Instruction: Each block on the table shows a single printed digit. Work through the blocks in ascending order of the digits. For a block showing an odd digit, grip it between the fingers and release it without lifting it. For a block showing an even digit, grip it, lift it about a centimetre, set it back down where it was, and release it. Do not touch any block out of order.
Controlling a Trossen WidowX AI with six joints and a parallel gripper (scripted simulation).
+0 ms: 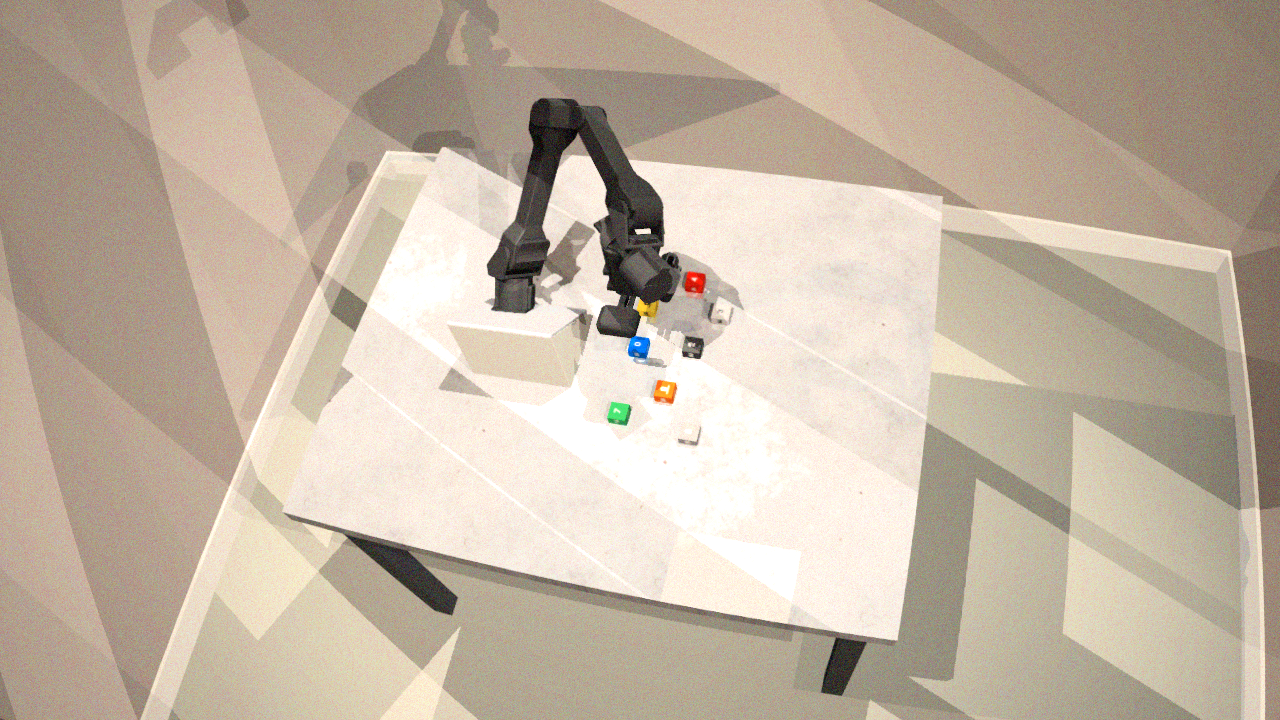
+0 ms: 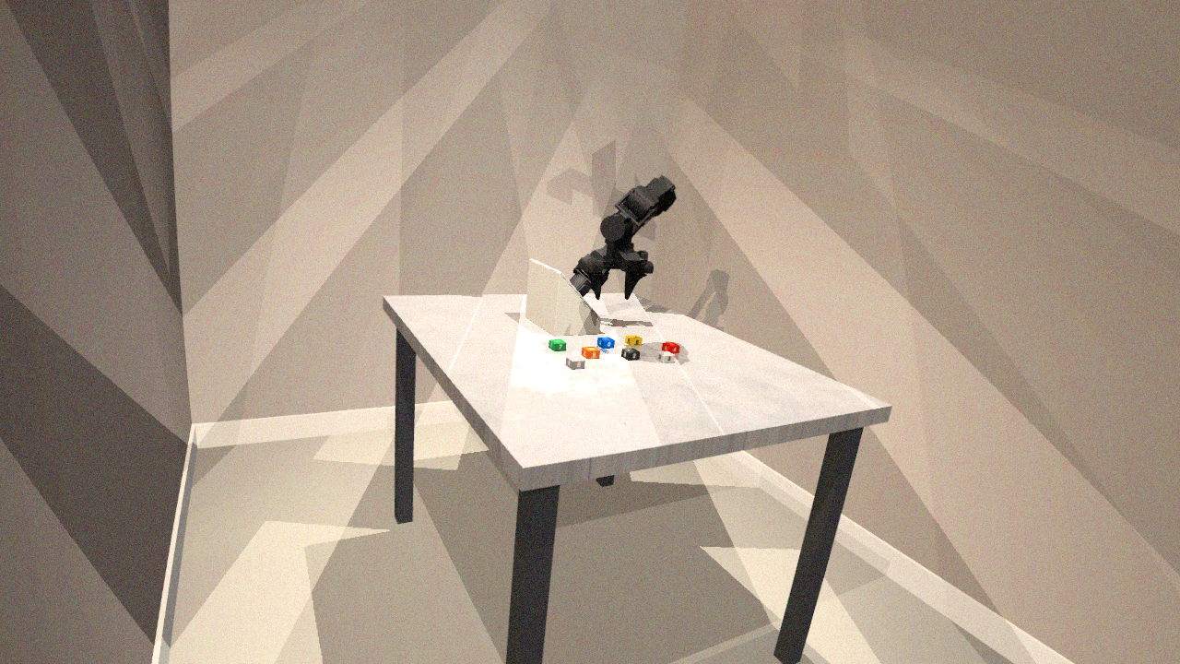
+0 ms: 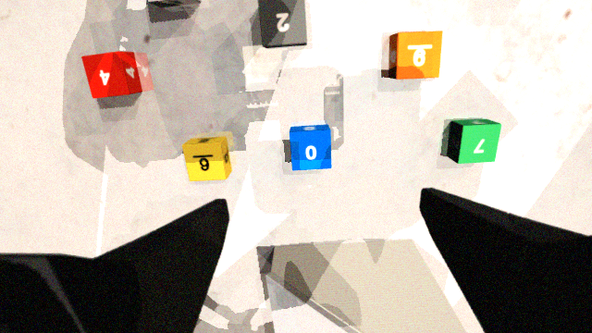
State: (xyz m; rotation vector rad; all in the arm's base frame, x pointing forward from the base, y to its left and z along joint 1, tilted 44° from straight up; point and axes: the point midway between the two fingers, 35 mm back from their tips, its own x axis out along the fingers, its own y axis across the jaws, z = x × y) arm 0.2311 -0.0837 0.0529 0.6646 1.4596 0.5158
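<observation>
Now: the blue 0 block 120 mm below my gripper tip and 10 mm behind it. Round my gripper tip: yellow block (120 mm below, 90 mm to the left, 10 mm behind); dark grey 2 block (120 mm below, 90 mm ahead, 10 mm to the left); orange block (120 mm below, 80 mm to the right, 50 mm ahead).
</observation>
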